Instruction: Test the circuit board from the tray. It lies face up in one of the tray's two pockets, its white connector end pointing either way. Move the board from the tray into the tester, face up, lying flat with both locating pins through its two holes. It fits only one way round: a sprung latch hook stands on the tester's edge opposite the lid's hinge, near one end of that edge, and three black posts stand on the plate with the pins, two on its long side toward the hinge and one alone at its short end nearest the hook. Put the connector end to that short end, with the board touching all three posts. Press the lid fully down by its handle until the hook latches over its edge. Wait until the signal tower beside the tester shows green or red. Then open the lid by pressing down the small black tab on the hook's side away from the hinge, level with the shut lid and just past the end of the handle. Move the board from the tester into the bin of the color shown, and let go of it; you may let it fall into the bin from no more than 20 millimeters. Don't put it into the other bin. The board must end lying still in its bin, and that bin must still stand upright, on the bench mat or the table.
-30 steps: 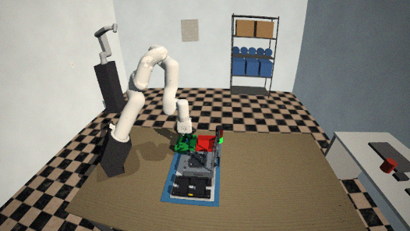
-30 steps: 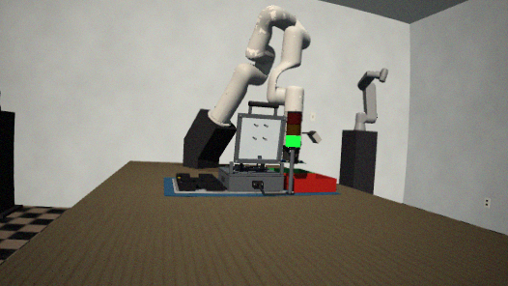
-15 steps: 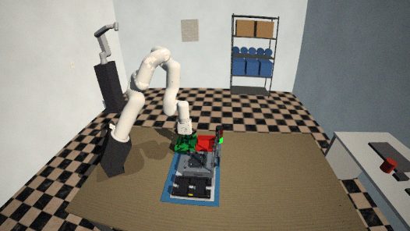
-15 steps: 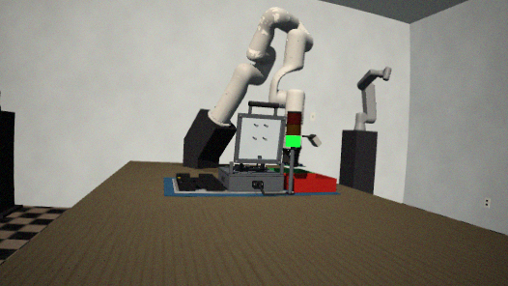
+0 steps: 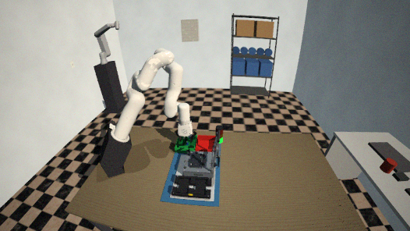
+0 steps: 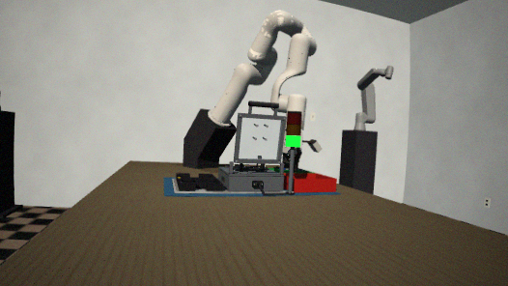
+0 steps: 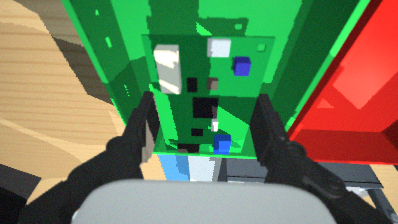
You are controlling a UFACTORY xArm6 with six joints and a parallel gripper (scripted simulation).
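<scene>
Right now my hand is 40 mm above the green bin. Round my hand: green circuit board 10 mm below; then black latch hook 140 mm to the right, 50 mm ahead, 30 mm above; then red bin 150 mm ahead, 40 mm below.
</scene>
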